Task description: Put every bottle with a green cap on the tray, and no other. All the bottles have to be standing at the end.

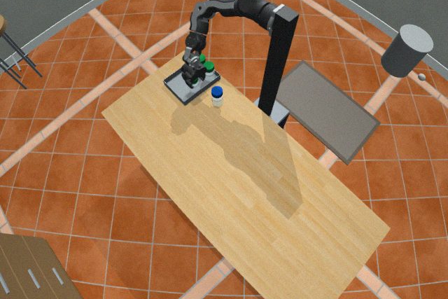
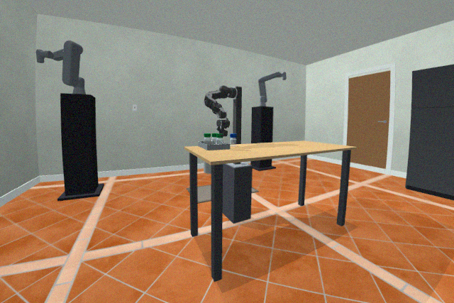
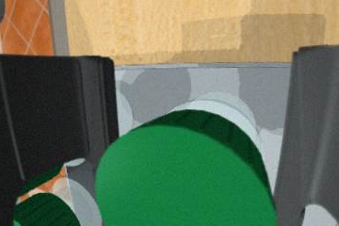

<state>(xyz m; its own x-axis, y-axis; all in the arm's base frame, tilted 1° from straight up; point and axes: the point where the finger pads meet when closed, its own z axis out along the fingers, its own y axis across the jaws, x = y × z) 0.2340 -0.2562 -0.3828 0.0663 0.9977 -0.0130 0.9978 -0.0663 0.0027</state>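
My hand is 8 cm above the tray, 6 cm to the left of it and 2 cm past it. Also, from my hand: blue-capped bottle (12 cm to the left, 5 cm below, 3 cm behind).
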